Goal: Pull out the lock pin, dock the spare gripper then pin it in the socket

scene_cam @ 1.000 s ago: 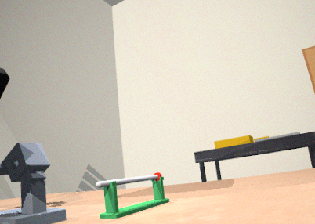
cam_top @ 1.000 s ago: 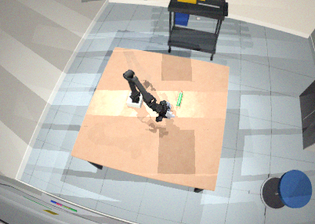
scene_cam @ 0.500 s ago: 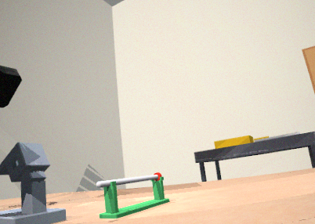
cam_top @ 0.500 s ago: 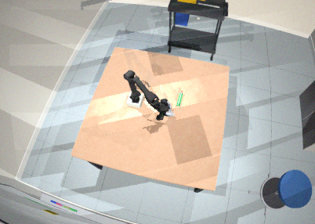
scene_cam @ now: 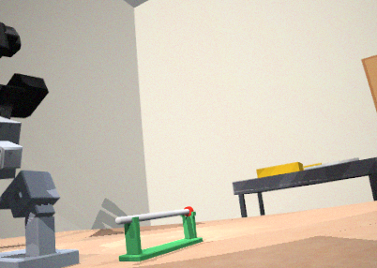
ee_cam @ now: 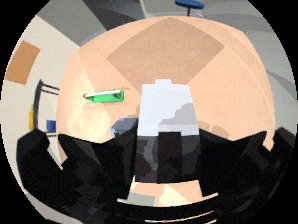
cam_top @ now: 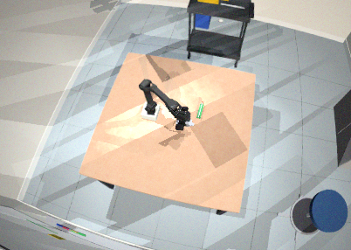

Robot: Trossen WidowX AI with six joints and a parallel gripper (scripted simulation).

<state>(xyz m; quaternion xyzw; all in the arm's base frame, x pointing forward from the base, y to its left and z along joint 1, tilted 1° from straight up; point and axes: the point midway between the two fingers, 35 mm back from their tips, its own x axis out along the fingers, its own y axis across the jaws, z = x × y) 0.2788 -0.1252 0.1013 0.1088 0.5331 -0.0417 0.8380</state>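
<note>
The green cradle is 11 cm ahead of my gripper tip, 18 cm to the left of it and 10 cm below it. From my gripper tip the other things lie so: spare gripper (1 cm ahead); then socket (1 cm behind, 7 cm to the left, 7 cm below).
</note>
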